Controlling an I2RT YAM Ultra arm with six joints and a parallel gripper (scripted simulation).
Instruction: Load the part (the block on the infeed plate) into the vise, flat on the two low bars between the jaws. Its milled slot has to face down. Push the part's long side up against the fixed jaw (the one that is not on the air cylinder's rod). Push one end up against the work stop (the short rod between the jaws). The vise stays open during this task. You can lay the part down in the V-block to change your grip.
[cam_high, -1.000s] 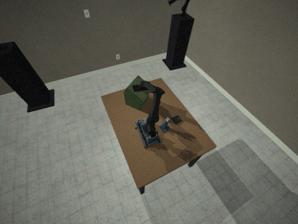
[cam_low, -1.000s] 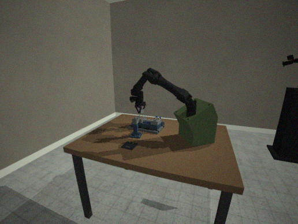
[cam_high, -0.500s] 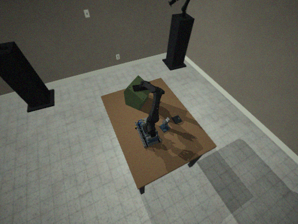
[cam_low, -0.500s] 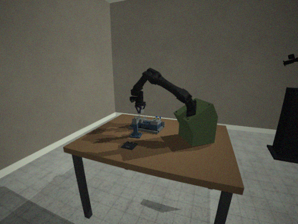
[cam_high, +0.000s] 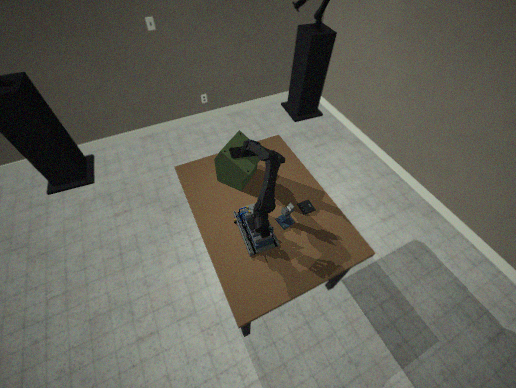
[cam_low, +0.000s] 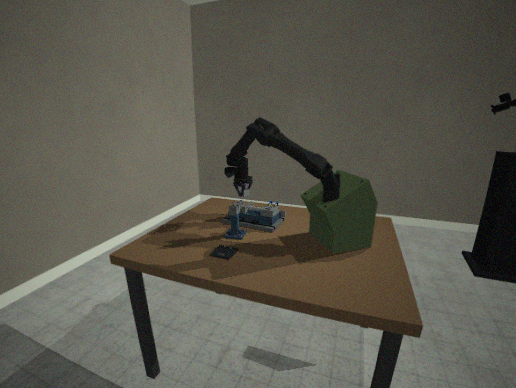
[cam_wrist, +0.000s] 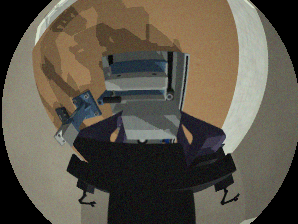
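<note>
My hand is 10 cm above the vise, 7 cm past it and 3 cm to the right of it. Also, from my hand: infeed plate 40 cm to the left, 14 cm below, 11 cm behind; part right at my hand.
</note>
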